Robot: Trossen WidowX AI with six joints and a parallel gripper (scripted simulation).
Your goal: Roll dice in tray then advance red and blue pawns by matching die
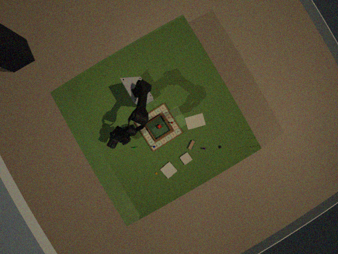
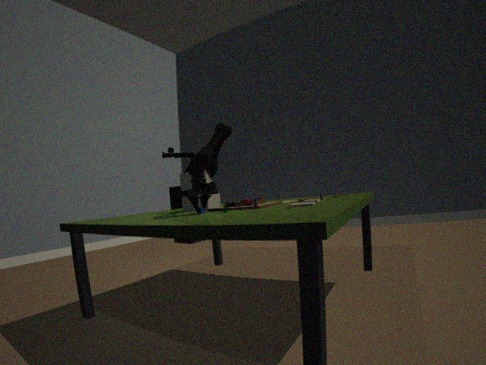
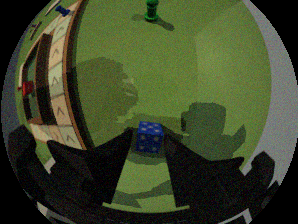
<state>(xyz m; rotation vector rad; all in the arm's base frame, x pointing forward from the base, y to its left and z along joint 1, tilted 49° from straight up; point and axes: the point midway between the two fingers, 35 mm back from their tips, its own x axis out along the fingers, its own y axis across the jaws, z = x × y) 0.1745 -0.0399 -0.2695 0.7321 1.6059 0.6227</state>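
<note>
Right now my gripper tip is 10 cm short of the red pawn, 36 cm to the right of it and 2 cm below it. From my gripper tip the other things lie so: blue pawn (20 cm ahead, 15 cm to the left, 2 cm above); wooden block (32 cm ahead, 42 cm to the left); green pawn (14 cm ahead, 1 cm above).
</note>
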